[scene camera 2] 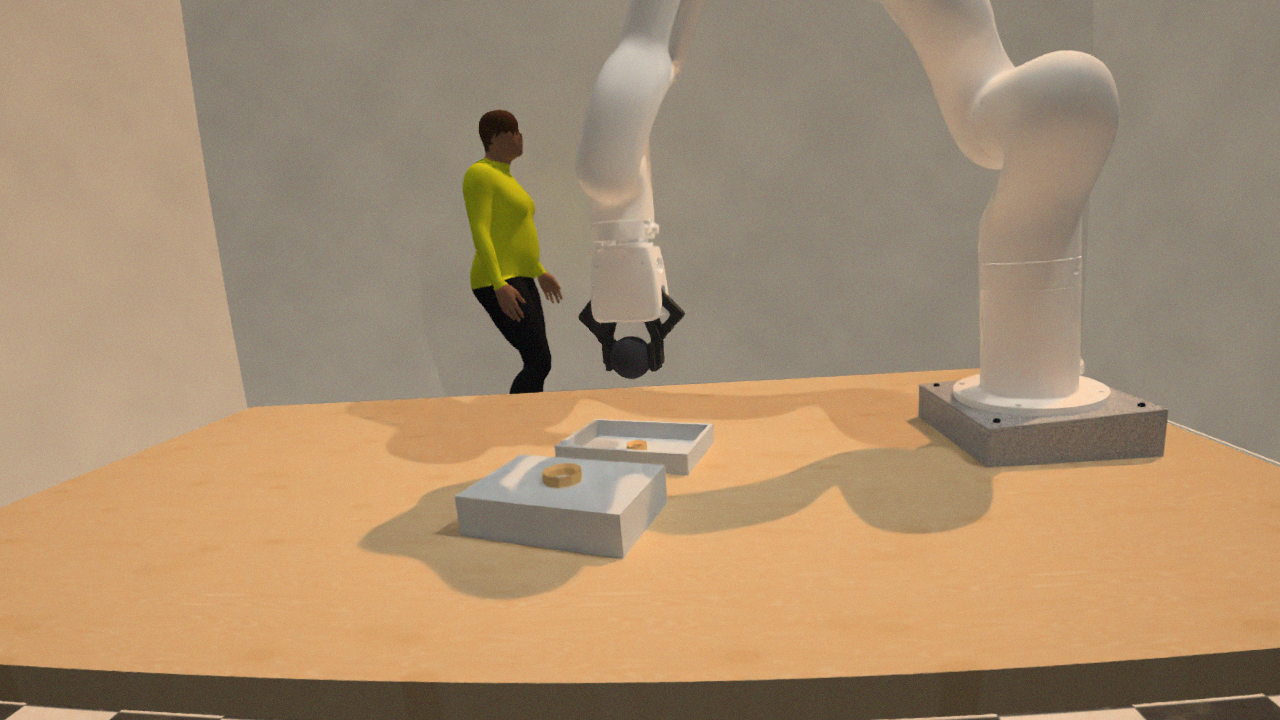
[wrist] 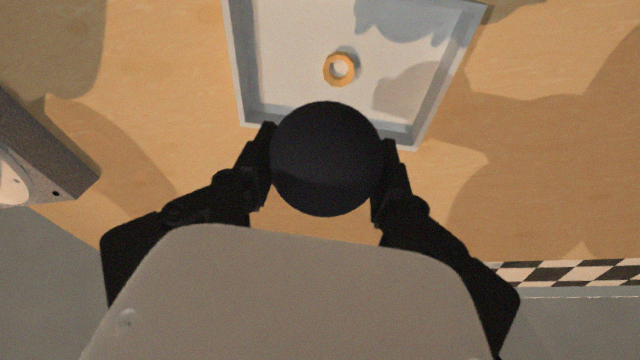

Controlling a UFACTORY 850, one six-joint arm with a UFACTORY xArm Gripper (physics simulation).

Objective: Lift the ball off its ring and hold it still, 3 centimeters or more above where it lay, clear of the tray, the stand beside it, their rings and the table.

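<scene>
A dark ball point(scene camera 2: 630, 357) point(wrist: 326, 159) is held between the two black fingers of my gripper point(scene camera 2: 633, 356) point(wrist: 326, 149), which is shut on it. The ball hangs in the air, well above the tray point(scene camera 2: 684, 462) point(wrist: 232, 65), and touches neither it nor the table. An orange ring point(scene camera 2: 636, 445) point(wrist: 339, 69) lies on the tray floor with no ball on it. The grey-blue stand point(scene camera 2: 538, 522) is beside the tray, nearer the camera in the scene view, and bears another orange ring point(scene camera 2: 562, 475), also with no ball on it.
The wooden table point(scene camera 2: 268, 555) point(wrist: 165, 45) lies under everything. The robot's stone-like base block point(scene camera 2: 1074, 442) point(wrist: 55, 150) is at the right in the scene view. A person in a yellow-green top point(scene camera 2: 503, 223) stands behind the table, left of the arm.
</scene>
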